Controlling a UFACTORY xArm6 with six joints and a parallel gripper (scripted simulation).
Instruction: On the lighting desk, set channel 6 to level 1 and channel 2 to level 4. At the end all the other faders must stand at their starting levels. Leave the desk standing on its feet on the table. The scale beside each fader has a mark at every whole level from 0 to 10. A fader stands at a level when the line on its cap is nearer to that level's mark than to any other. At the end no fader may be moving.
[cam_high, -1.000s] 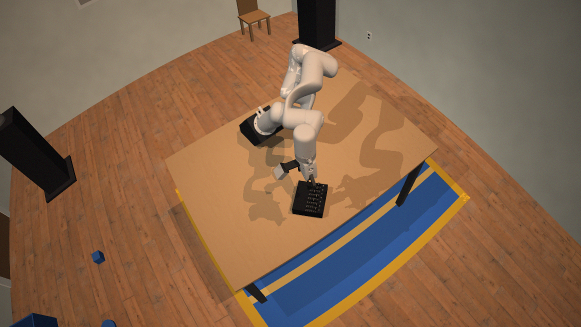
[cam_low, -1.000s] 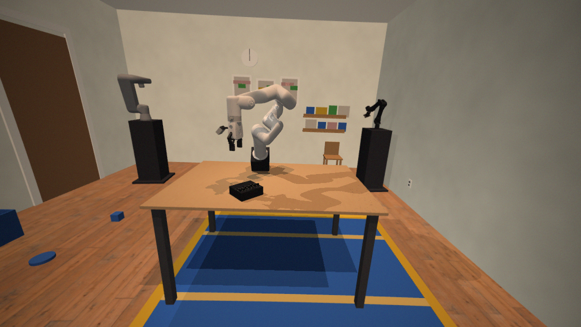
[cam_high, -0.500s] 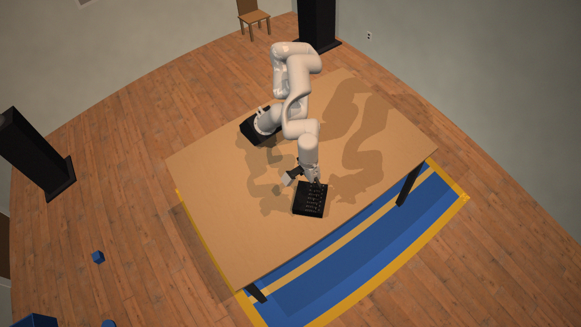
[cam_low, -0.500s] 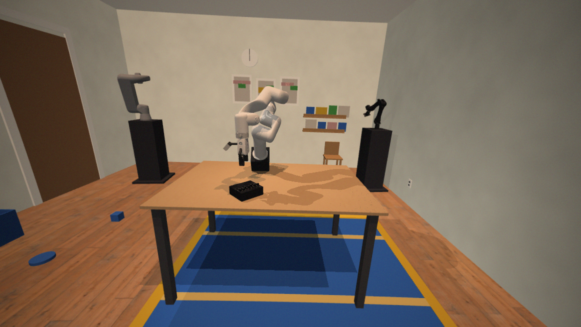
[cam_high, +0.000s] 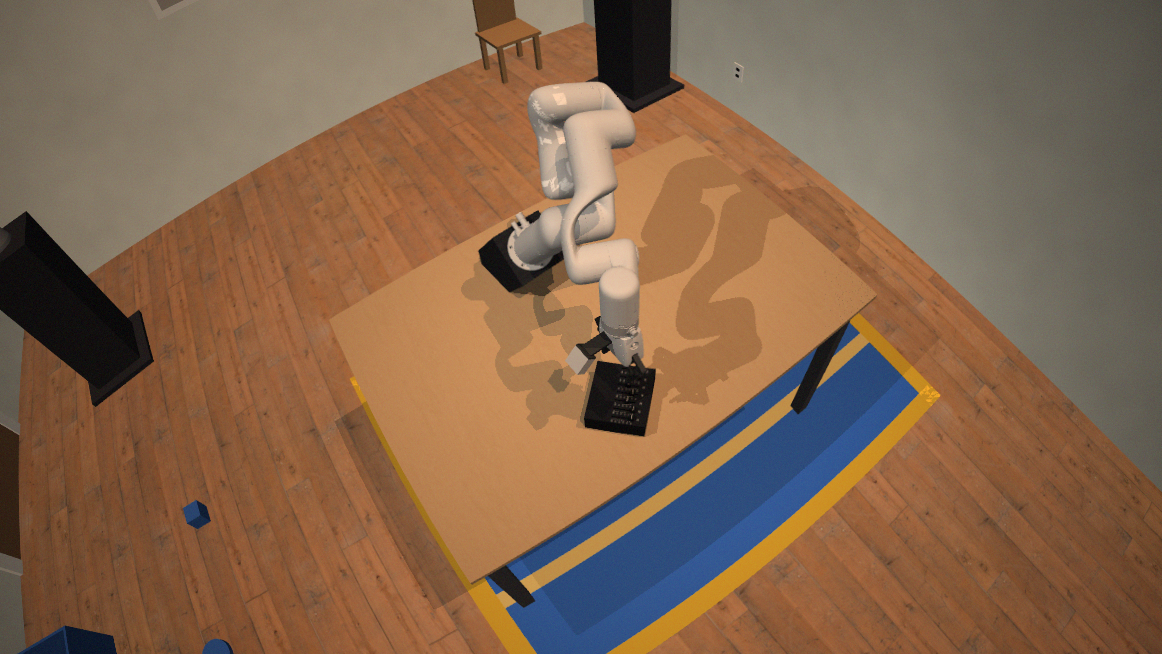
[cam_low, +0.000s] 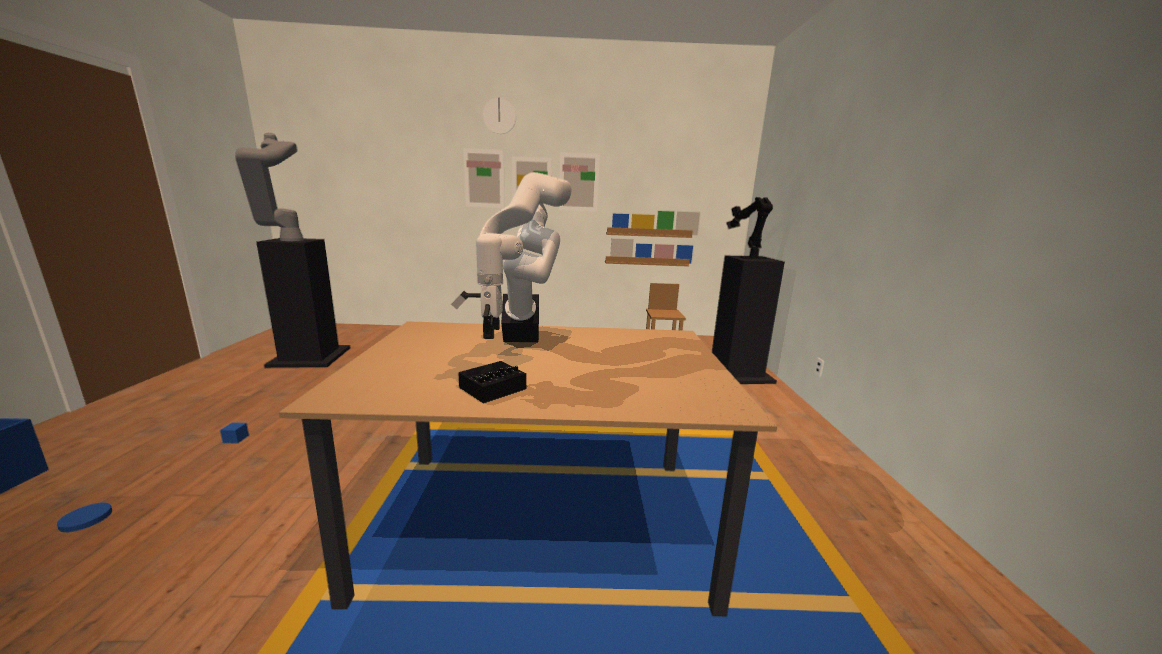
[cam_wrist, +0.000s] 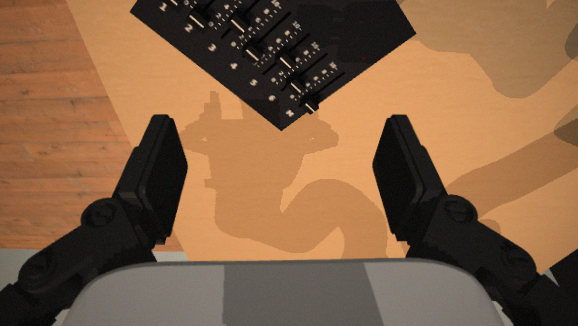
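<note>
My gripper is now 130 mm above the channel 2 fader cap, 60 mm short of it and 10 mm to the left of it. Also, from my hand: channel 6 fader cap 130 mm below, 50 mm to the left, 10 mm behind.
</note>
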